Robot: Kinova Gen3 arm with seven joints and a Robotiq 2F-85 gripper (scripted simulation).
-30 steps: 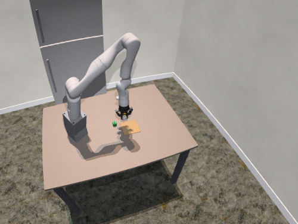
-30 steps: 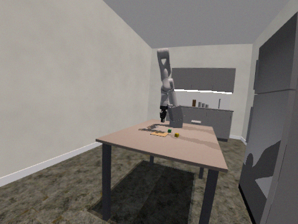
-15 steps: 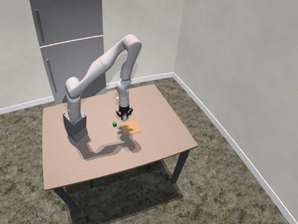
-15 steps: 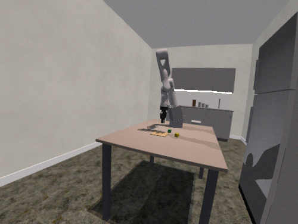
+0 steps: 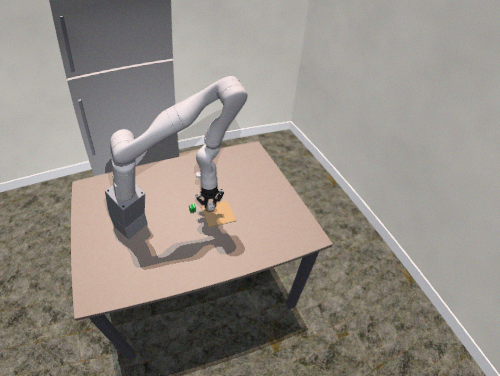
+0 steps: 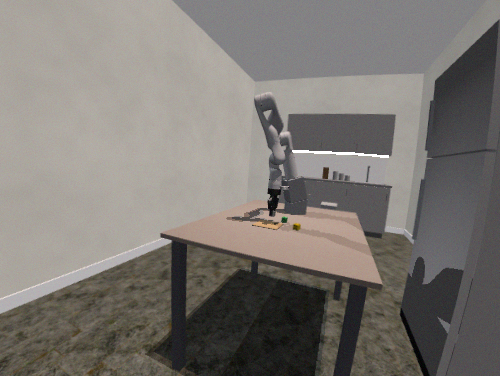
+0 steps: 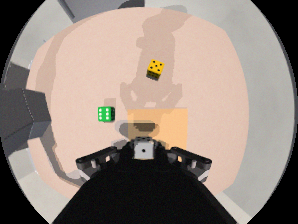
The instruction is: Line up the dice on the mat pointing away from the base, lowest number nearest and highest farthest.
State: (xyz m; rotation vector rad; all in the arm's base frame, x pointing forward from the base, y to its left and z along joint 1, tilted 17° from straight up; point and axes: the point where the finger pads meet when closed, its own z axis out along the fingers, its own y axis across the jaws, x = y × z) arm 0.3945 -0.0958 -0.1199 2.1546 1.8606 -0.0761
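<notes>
Right now my hand is 4 cm short of the mat, 1 cm to the left of it and 6 cm above it. From my hand the other things lie so: white die (right at my hand); then green die (7 cm behind, 7 cm to the left, 5 cm below); then yellow die (5 cm ahead, 15 cm to the left, 5 cm below).
</notes>
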